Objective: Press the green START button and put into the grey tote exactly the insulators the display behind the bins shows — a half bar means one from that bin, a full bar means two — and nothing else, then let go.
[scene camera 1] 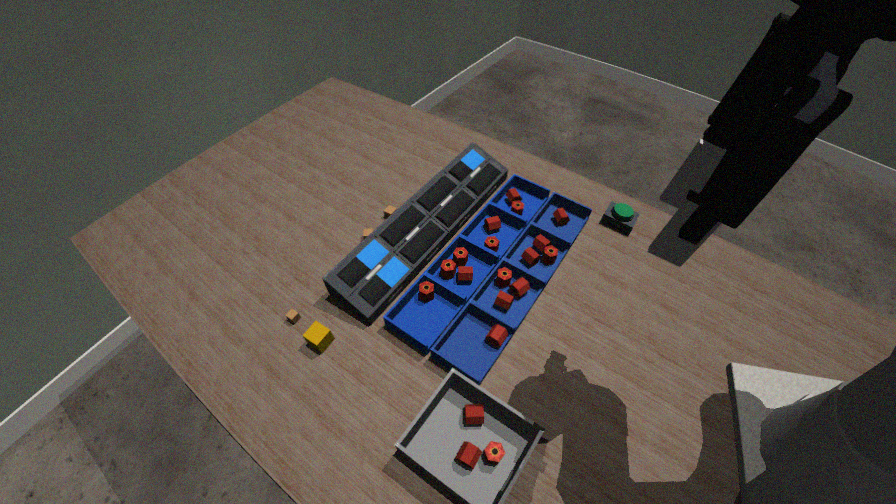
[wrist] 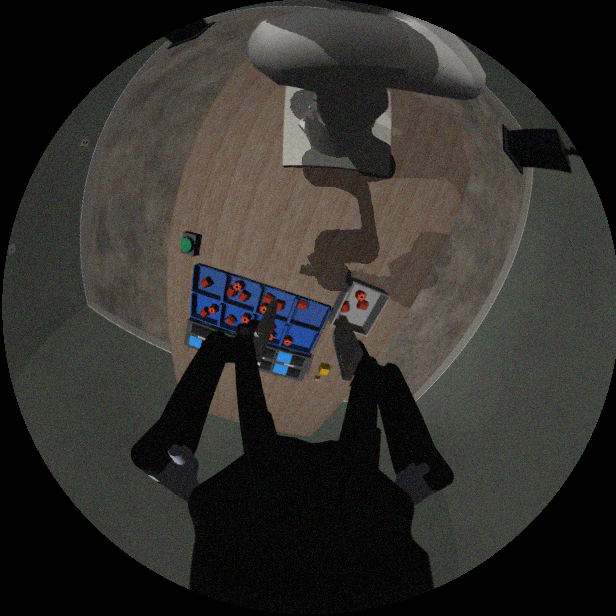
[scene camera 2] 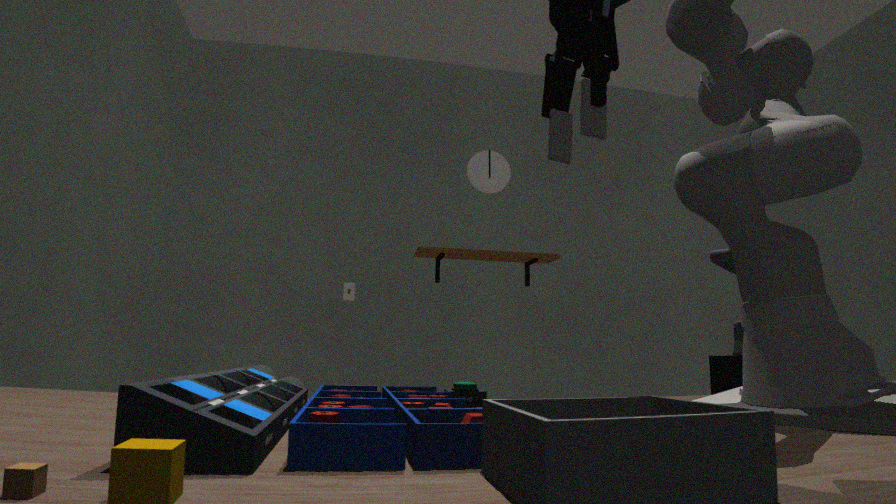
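Note:
The grey tote [scene camera 1: 466, 438] at the table's near edge holds three red insulators [scene camera 1: 474, 414]; it also shows in the wrist view [wrist: 363, 304]. The blue bin rack [scene camera 1: 491, 269] holds several red insulators. Behind it the dark display [scene camera 1: 416, 231] shows three half-length blue bars, two at its near end and one at its far end. The green START button [scene camera 1: 622, 211] sits right of the bins. My gripper [scene camera 2: 573, 141] hangs open and empty, high above the table, and in the wrist view [wrist: 304, 339] its fingers are spread.
A yellow cube [scene camera 1: 318, 336] and small tan cubes [scene camera 1: 292, 315] lie left of the display. The robot base [scene camera 2: 783, 263] stands at the table's right side. A shelf [scene camera 2: 485, 257] hangs on the far wall.

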